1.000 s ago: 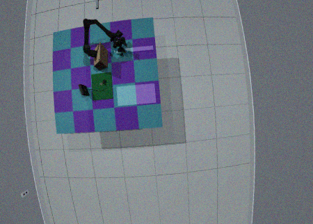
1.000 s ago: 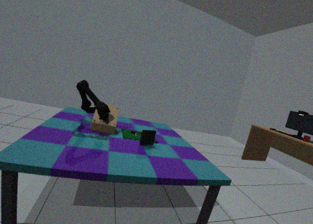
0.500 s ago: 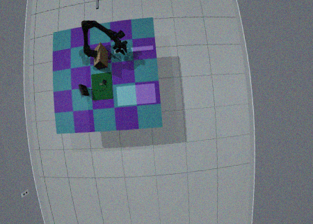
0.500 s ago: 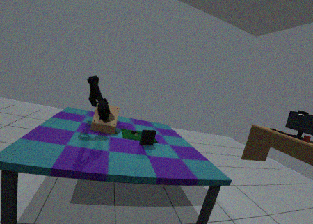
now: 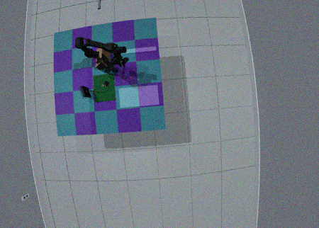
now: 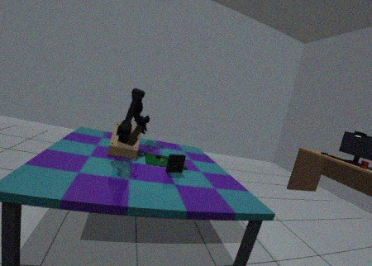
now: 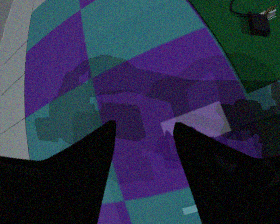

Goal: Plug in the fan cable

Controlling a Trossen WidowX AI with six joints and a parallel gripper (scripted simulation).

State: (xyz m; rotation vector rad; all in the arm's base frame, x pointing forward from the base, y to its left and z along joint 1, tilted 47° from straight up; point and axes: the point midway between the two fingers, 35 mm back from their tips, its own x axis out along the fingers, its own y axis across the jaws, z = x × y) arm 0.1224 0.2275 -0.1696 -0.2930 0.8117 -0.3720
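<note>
Right now the dark plug is 140 mm ahead of my gripper tip, 220 mm to the right of it and 130 mm below it. From my gripper tip the other things lie so: green board: 190 mm ahead, 250 mm to the right, 150 mm below; black fan: 230 mm ahead, 430 mm to the right, 80 mm below.
</note>
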